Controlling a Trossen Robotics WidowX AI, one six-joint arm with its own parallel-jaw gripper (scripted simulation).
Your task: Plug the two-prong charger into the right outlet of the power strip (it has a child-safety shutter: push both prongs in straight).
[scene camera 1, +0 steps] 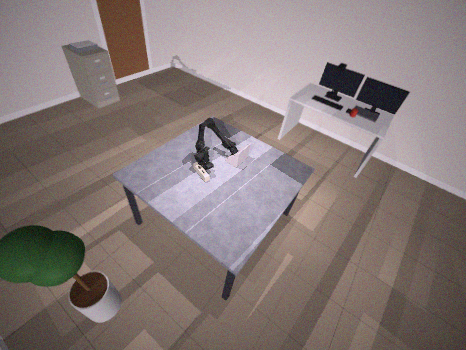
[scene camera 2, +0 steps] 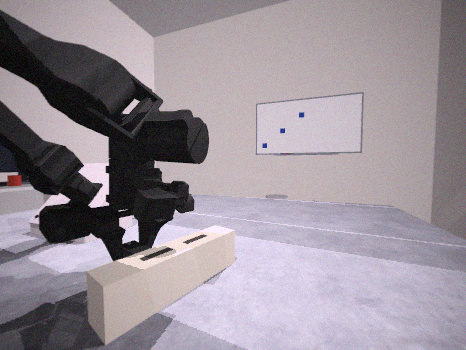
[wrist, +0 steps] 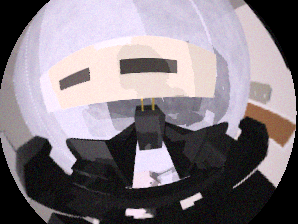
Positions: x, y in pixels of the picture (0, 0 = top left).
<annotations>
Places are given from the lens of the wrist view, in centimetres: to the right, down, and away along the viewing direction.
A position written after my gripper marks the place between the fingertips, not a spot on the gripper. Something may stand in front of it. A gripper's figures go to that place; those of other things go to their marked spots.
my gripper [wrist: 147, 123]: 0, 2, 10
two-prong charger [wrist: 149, 120]: 0, 1, 6
</annotations>
